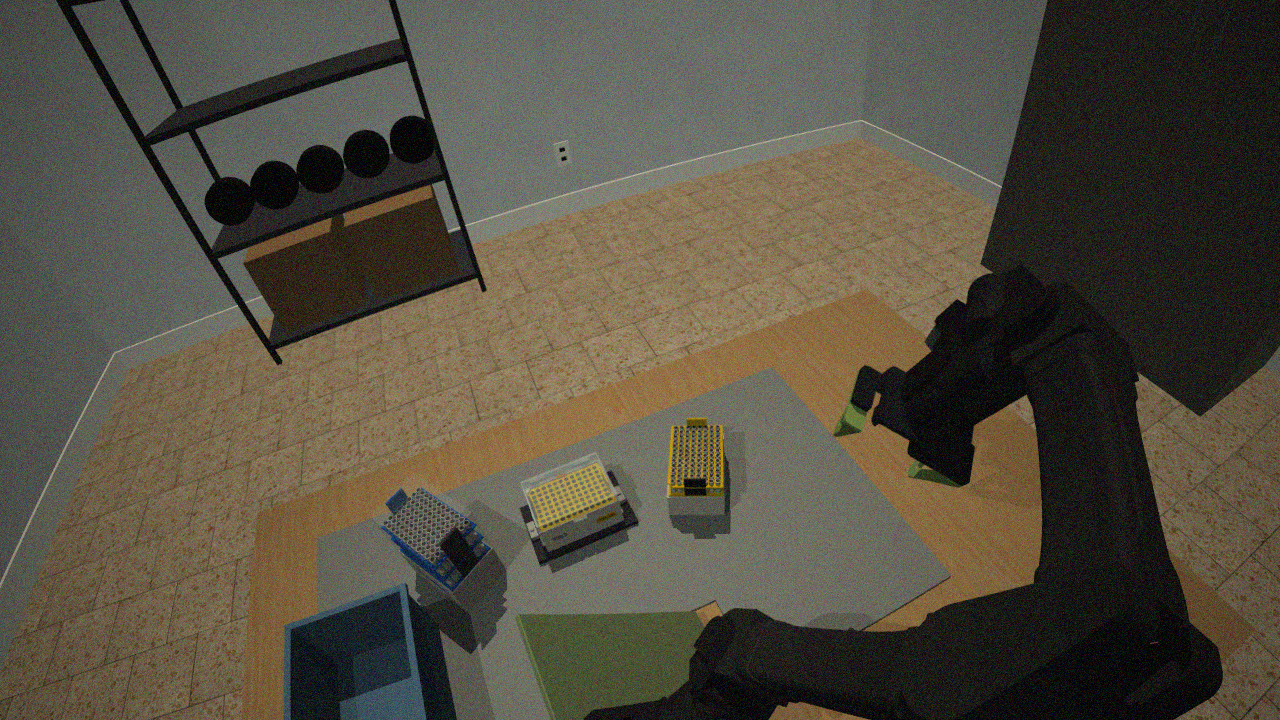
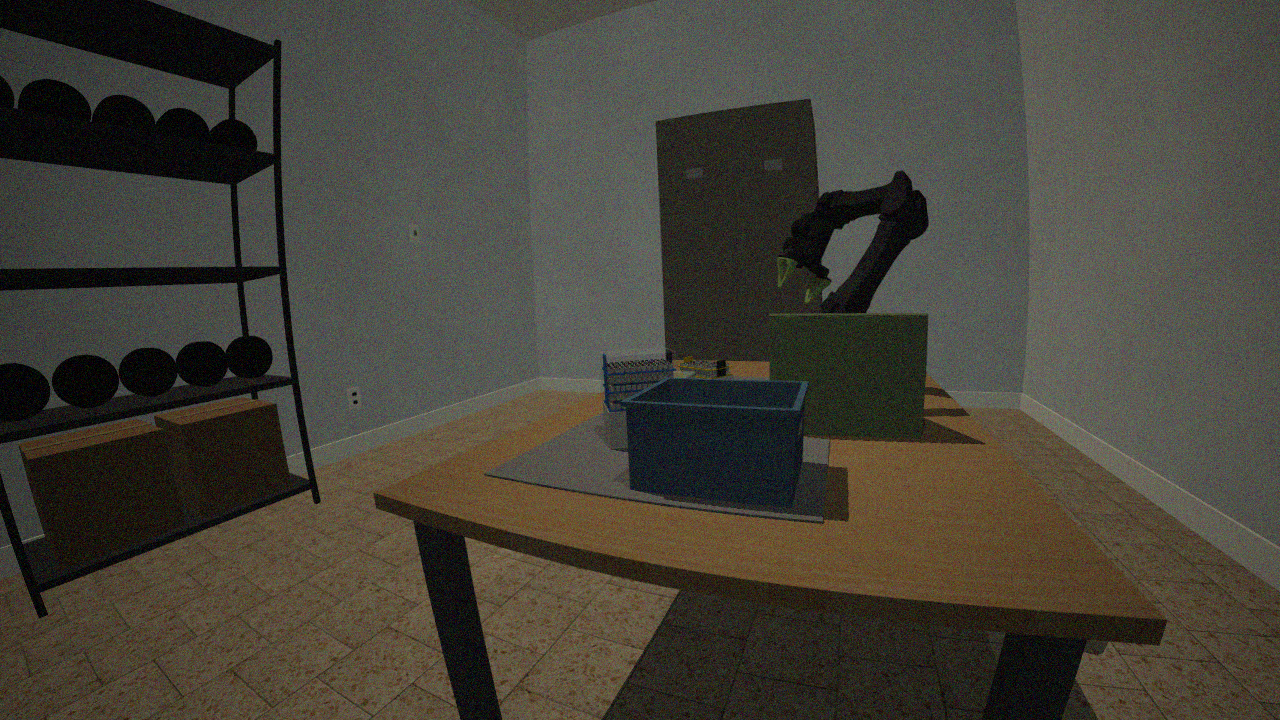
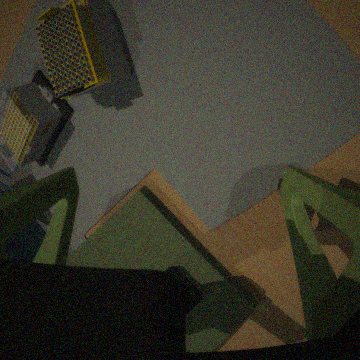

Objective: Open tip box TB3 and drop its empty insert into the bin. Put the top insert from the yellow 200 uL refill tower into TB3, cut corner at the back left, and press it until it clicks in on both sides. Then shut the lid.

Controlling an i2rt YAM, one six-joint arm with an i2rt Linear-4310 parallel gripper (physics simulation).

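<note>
My gripper [image 1: 881, 452] [image 2: 796, 292] [image 3: 179, 177] is open and empty, held in the air to the right of the yellow tower and apart from everything. The yellow refill tower [image 1: 696, 458] [image 2: 704, 368] [image 3: 67, 52] stands upright on the grey mat, a dotted insert on top. A tip box [image 1: 574, 503] [image 3: 31, 127] with a yellow insert and clear parts sits on a dark base left of it. No label is readable; I take it for TB3. Whether its clear lid is shut is too small to tell. The blue bin [image 1: 380, 680] [image 2: 716, 447] stands at the mat's near left.
A blue-framed tower [image 1: 431, 537] [image 2: 637, 383] stands between the tip box and the bin. A tall green panel [image 1: 608, 658] [image 2: 850, 376] [image 3: 132, 230] rises at the near side of the grey mat [image 1: 805, 519] [image 2: 563, 465] [image 3: 210, 100]. A dark cabinet [image 1: 1127, 179] [image 2: 742, 232] stands beyond the table.
</note>
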